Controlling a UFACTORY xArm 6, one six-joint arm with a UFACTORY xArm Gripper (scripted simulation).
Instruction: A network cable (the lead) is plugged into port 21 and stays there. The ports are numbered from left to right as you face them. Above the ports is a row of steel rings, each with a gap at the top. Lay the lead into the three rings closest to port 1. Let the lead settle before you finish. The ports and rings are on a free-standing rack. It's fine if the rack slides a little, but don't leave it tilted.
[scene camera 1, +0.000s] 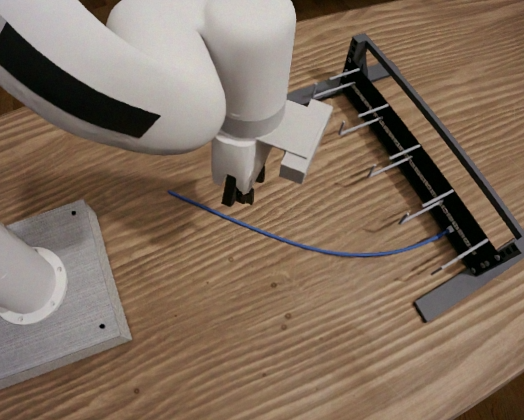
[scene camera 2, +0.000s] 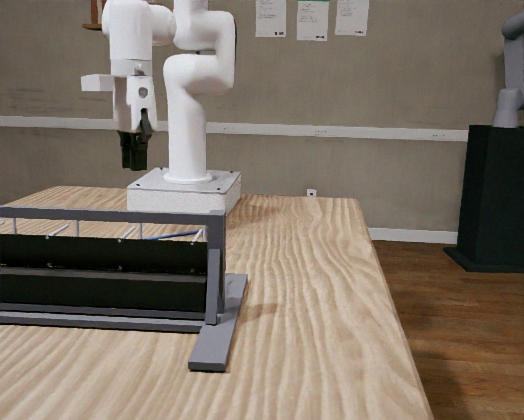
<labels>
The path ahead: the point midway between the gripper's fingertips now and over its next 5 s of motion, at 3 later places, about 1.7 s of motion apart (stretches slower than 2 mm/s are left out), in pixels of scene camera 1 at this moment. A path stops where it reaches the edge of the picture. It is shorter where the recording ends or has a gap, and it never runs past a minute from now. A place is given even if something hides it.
My gripper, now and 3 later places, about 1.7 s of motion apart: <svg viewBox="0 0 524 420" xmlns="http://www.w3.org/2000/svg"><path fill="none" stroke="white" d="M248 188L248 220L249 225L249 226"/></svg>
</labels>
